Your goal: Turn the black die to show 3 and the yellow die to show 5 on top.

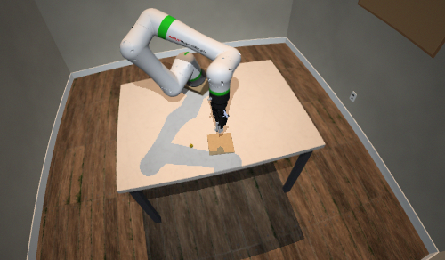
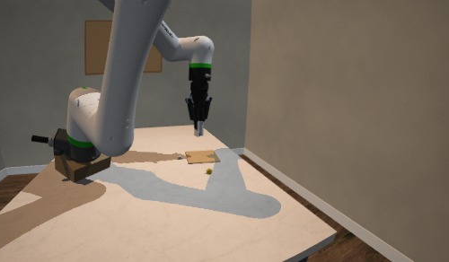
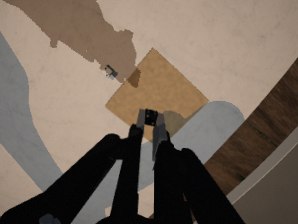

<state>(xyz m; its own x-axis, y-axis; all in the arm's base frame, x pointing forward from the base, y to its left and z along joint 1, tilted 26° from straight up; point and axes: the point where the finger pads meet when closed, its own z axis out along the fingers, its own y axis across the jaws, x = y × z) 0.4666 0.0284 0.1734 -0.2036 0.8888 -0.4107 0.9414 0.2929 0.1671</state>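
The tan mat is 2 cm ahead of my hand and 13 cm below it. Also, from my hand: white die (9 cm behind, 2 cm to the left, 13 cm below); then yellow die (3 cm behind, 16 cm to the right, 13 cm below); then black die (1 cm to the left, 3 cm below).
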